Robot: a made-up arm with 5 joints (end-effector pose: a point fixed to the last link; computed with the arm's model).
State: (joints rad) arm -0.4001 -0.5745 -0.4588 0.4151 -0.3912
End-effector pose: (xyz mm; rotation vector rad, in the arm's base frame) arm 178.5 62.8 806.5 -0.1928 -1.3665 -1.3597
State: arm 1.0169 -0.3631 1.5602 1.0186 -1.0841
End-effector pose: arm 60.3 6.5 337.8 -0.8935 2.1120 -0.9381
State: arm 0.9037 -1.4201 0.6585 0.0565 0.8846
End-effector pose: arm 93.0 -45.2 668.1 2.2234 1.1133 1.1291
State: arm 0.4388 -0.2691 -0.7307 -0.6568 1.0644
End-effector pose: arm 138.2 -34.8 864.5 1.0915 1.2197 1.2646
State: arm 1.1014 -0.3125 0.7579 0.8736 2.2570
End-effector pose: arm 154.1 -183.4 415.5 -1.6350 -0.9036 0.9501
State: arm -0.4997 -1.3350 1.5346 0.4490 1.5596
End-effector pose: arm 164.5 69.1 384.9 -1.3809 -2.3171 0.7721
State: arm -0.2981 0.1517 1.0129 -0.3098 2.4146
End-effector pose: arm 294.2 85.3 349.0 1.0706 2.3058 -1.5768
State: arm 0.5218 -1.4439 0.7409 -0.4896 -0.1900
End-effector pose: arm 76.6 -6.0 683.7 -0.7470 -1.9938 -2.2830
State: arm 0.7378 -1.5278 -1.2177 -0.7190 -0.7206
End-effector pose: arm -258.9 295.0 470.4 -1.0582 1.9834 0.0767
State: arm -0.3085 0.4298 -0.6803 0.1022 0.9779
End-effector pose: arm 462.9 136.8 639.2 -1.5298 -2.1960 -0.6427
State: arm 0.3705 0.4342 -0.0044 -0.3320 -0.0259
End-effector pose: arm 451.7 -148.1 487.2 -1.4831 -0.9093 -1.4235
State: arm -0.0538 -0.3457 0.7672 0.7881 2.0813
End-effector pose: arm 269.0 20.5 423.2 -1.2210 -1.8635 1.4936
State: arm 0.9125 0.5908 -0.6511 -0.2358 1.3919
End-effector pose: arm 335.4 -358.3 604.2 2.7265 0.9722 0.3852
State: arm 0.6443 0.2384 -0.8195 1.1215 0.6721
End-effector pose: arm 344.9 -214.1 632.3 -2.0935 -0.7182 -0.6749
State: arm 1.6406 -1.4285 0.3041 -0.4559 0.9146
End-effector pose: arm 60.8 82.9 738.4 1.5126 0.4615 0.4561
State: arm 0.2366 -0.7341 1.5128 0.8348 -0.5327
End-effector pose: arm 110.6 -4.9 330.3 -1.4919 0.6358 -0.5680
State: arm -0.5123 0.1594 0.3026 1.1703 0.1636
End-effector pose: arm 274.9 132.7 399.2 -1.5155 -0.4812 0.5780
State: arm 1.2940 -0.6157 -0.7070 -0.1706 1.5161
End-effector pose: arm 54.0 10.1 868.8 1.6323 0.2696 0.2559
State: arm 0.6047 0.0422 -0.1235 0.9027 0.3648
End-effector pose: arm 331.7 -186.9 533.4 -1.8454 -0.3582 -0.7338
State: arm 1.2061 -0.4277 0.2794 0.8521 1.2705
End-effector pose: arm 146.8 -236.4 555.1 -2.3764 -0.3031 -0.1966
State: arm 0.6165 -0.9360 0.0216 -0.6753 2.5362
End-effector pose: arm 52.5 12.2 801.1 1.5599 -0.0209 0.0034
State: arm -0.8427 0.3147 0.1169 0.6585 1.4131
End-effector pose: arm 283.6 268.9 409.8 -0.9318 -2.1326 1.2517
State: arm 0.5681 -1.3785 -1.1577 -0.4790 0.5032
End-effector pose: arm -290.3 224.5 579.1 -0.4311 1.0349 0.9683
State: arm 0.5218 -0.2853 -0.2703 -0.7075 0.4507
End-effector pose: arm 222.3 -91.9 806.1 1.2037 1.6995 1.7208
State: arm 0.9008 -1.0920 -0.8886 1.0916 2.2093
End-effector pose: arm -22.9 107.8 778.9 2.0845 0.3768 -0.3256
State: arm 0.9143 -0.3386 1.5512 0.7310 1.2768
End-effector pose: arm 76.9 -24.5 320.6 -1.2161 -0.1401 0.3973
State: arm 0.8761 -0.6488 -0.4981 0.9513 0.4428
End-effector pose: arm 137.0 -94.7 768.1 -2.2806 -0.9894 -1.5586
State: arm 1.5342 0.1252 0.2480 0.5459 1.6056
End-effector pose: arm 68.9 -337.4 445.3 -2.2219 -0.0598 0.0588
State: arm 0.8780 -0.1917 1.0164 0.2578 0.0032
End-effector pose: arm 191.5 -158.9 371.2 -1.6447 0.3222 -1.0545
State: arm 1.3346 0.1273 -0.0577 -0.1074 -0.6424
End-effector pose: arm 149.9 -373.4 589.3 -1.3105 -0.2059 -2.6320
